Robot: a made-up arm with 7 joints. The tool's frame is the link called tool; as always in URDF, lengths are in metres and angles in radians. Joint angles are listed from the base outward. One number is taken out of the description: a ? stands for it. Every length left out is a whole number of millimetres.
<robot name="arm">
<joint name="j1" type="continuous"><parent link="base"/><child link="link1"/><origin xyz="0.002 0.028 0.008" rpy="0.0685 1.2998 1.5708"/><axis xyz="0 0 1"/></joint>
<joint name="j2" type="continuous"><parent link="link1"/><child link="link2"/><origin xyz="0.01 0.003 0" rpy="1.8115 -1.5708 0"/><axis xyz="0 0 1"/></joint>
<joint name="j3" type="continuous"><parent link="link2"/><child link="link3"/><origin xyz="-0.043 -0.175 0" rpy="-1.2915 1.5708 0"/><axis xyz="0 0 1"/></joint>
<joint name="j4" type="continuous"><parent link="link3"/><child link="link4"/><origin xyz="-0.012 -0.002 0" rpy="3.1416 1.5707 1.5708"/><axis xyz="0 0 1"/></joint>
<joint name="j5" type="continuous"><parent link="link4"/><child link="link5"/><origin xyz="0.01 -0.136 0" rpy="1.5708 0 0"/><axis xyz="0 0 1"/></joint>
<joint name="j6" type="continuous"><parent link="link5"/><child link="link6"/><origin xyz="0 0 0" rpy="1.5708 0 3.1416"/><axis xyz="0 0 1"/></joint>
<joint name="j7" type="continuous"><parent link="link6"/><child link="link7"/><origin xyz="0 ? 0" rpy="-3.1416 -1.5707 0"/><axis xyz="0 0 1"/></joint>
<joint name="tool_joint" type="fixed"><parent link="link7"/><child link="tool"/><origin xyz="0 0 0" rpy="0 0 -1.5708"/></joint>
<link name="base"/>
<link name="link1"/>
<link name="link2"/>
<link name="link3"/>
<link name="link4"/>
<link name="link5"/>
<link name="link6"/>
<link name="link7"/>
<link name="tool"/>
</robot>
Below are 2 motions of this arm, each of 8 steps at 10 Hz.
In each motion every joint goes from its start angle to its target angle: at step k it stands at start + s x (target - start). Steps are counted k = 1, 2, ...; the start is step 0. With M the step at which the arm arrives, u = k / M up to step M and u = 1 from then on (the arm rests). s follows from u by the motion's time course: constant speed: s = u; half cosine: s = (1 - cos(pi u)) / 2; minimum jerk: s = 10 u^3 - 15 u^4 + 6 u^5.
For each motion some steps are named. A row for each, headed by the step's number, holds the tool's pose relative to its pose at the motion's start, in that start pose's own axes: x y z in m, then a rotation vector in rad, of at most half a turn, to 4 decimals.
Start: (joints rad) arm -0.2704 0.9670 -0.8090 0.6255 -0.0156 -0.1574 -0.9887
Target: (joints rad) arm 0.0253 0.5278 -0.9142 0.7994 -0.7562 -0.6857 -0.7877
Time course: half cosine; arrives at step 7
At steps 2, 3, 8:
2: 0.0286 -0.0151 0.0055 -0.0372 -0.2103 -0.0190
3: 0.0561 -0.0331 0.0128 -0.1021 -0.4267 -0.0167
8: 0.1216 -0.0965 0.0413 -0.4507 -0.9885 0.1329

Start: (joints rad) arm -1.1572 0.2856 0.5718 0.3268 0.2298 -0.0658 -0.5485
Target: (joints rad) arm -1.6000 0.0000 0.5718 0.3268 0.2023 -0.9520 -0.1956
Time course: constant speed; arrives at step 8
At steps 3, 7, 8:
3: 0.0296 -0.0239 0.0434 0.0336 -0.4631 0.1268
7: 0.0497 -0.0555 0.1074 -0.0246 -1.0859 0.3386
8: 0.0513 -0.0634 0.1234 -0.0584 -1.2406 0.3960

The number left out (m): 0.036
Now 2 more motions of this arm.
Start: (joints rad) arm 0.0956 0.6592 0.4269 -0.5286 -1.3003 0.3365 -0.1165
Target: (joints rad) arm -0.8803 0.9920 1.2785 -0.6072 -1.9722 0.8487 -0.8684
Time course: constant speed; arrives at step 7
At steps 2, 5, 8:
2: 0.0179 -0.0192 0.0680 0.0958 -0.2183 -0.4409
5: -0.0106 -0.0665 0.1476 0.4083 -0.4865 -1.1443
8: -0.0564 -0.0932 0.1697 0.7637 -0.5926 -1.5841

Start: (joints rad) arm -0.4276 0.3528 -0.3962 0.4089 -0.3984 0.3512 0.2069
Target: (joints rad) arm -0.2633 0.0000 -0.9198 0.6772 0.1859 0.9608 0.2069
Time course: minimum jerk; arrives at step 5
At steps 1, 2, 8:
1: -0.0002 -0.0087 -0.0080 0.0468 0.0557 -0.0175
2: -0.0066 -0.0461 -0.0416 0.2701 0.2806 -0.0910
8: -0.0512 -0.1269 -0.1034 0.9366 0.6394 -0.1882

